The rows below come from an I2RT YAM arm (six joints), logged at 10 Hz.
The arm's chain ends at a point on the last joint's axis. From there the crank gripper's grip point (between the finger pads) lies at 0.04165 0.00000 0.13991 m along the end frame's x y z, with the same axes.
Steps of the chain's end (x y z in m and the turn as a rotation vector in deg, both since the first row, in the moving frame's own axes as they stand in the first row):
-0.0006 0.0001 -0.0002 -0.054 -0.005 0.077
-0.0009 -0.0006 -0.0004 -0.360 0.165 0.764
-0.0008 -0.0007 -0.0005 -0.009 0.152 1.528
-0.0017 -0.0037 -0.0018 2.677 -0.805 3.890
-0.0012 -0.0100 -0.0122 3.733 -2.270 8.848
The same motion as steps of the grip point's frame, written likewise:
-0.0006 0.0003 -0.0002 -0.054 -0.005 0.077
-0.0005 0.0008 -0.0005 -0.360 0.165 0.764
-0.0004 0.0004 -0.0006 -0.009 0.152 1.528
-0.0035 -0.0075 -0.0013 2.677 -0.805 3.890
-0.0065 -0.0132 -0.0108 3.733 -2.270 8.848

